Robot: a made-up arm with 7 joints.
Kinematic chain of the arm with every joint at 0, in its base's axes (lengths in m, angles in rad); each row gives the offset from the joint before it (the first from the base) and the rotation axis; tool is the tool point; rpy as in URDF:
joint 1: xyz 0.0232 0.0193 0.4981 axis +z
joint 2: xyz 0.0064 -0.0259 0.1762 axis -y
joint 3: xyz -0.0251 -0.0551 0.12 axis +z
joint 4: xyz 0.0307 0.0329 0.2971 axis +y
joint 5: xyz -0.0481 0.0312 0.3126 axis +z
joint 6: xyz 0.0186 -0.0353 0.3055 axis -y
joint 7: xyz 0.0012 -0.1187 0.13 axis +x
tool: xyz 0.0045 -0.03 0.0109 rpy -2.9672 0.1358 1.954
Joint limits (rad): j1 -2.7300..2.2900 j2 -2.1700..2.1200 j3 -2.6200..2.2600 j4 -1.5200..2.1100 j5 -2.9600..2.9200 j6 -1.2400..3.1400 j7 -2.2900..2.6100
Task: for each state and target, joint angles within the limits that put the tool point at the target. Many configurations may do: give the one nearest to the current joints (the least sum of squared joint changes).
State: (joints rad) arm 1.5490 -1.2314 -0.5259 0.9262 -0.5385 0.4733 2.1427
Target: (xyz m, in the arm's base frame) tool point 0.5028 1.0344 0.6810
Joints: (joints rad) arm 1.4719 -1.2375 -0.5769 0.8429 -0.5554 0.4572 2.1395
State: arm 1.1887 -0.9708 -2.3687 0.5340 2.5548 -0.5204 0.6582
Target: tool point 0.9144 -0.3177 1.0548
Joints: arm 0.7448 -1.0809 -2.0474 1.3525 2.3537 -0.5312 0.6920
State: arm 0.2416 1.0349 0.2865 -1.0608 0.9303 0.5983 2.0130
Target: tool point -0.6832 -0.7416 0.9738
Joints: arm 0.5328 0.9205 0.4502 -0.7424 0.9433 0.5137 1.9915
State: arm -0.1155 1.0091 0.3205 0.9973 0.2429 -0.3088 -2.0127
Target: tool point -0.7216 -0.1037 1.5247
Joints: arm 0.0656 1.1359 0.1391 0.5859 0.1514 -0.1702 -1.9680
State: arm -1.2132 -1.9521 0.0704 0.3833 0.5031 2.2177 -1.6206
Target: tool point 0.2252 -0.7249 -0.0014
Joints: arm -1.0601 -2.1678 0.0973 0.4019 0.4440 1.8534 -1.6218
